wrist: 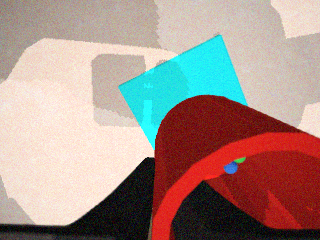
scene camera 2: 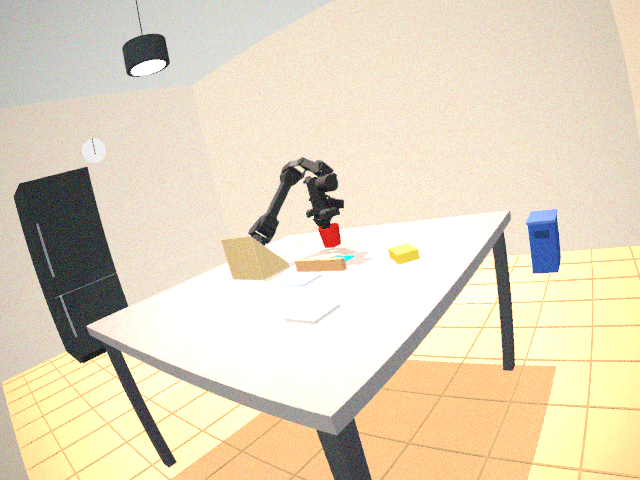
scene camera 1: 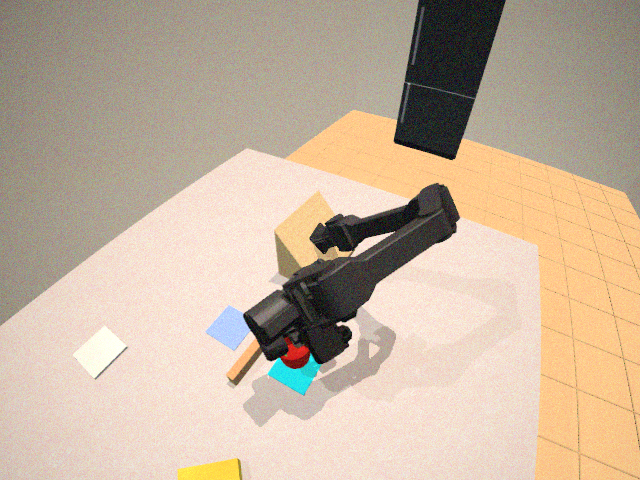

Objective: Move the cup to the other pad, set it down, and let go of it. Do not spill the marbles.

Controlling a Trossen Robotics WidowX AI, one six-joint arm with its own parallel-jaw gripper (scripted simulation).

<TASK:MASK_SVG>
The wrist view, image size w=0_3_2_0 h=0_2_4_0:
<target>my gripper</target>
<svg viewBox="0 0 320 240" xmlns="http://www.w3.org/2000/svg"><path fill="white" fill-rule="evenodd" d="M172 220L175 240L320 240L320 229L275 229L263 225L244 210L242 211L224 198L204 180L183 199ZM155 158L146 157L105 199L73 223L63 226L0 224L0 240L147 240L153 207Z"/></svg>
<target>red cup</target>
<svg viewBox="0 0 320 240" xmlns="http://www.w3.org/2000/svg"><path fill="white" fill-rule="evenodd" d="M163 118L155 138L155 177L151 240L175 240L172 220L183 199L203 180L242 211L244 210L263 225L275 229L320 229L320 138L225 96L206 94L187 98L176 104ZM246 157L244 162L236 163L238 168L234 174L227 174L224 167L229 163Z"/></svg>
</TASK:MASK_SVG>
